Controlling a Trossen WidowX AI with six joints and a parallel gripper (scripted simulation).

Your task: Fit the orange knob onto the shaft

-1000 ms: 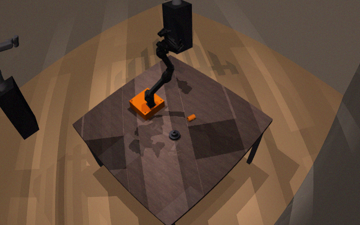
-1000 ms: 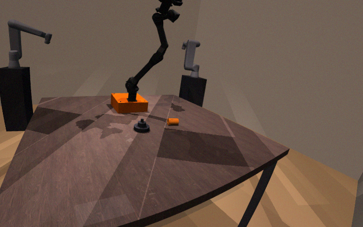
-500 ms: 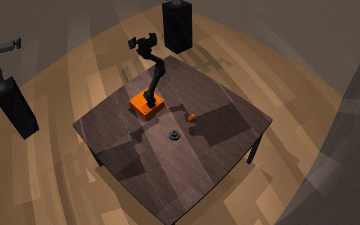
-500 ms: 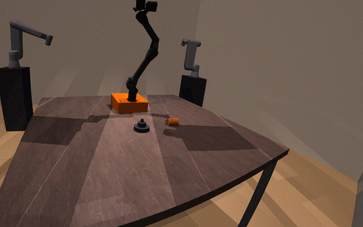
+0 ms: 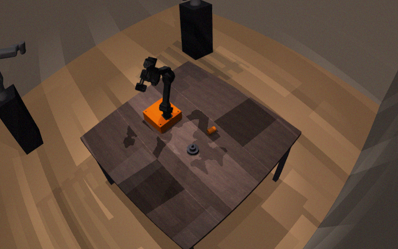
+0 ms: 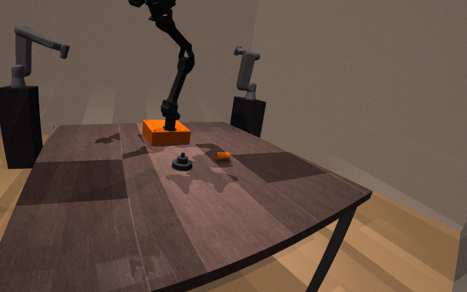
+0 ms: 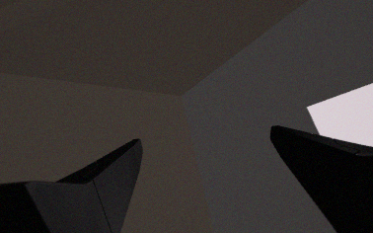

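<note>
Now: gripper tip 40 mm short of the orange knob, 430 mm to the right of it and 730 mm above it. The rest, counted from my gripper tip: dark round pedestal (80 mm ahead, 220 mm to the left, 720 mm below).
</note>
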